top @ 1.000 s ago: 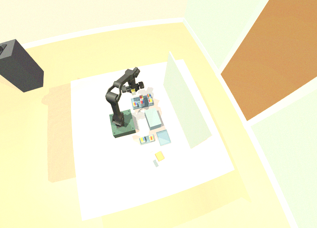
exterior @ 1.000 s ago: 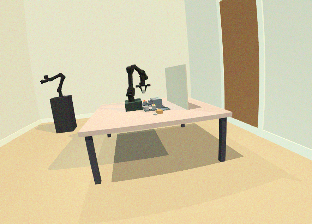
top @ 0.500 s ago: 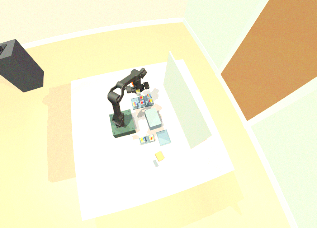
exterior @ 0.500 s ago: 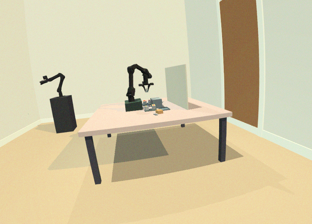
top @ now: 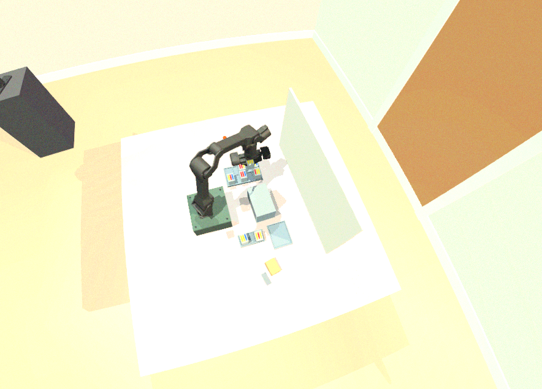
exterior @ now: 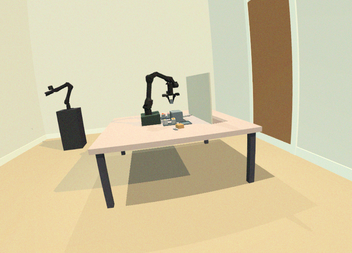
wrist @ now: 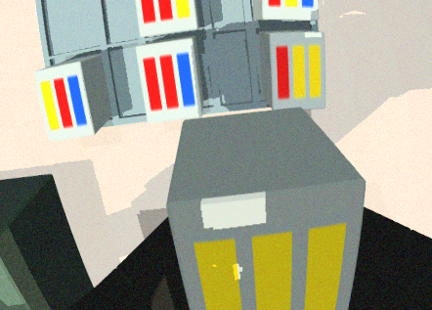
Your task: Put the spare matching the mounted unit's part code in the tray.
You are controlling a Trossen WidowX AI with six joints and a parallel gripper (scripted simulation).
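Right now the pale blue tray is 34 cm to the right of my gripper tip, 17 cm below it and 4 cm ahead of it. Round my gripper tip: tall panel: 25 cm ahead, 17 cm to the right, 5 cm above; grey spare block: 2 cm above; grey hex key: 53 cm to the right, 17 cm below, 9 cm behind.
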